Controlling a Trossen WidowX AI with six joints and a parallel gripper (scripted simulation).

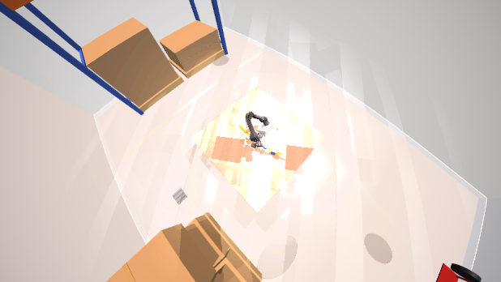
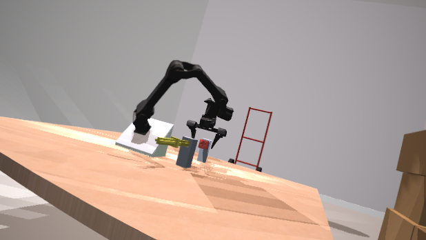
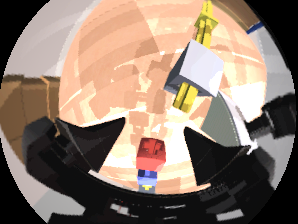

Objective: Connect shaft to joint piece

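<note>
My gripper tip is 6 cm to the right of the red joint piece, 1 cm below it and 1 cm past it.
</note>
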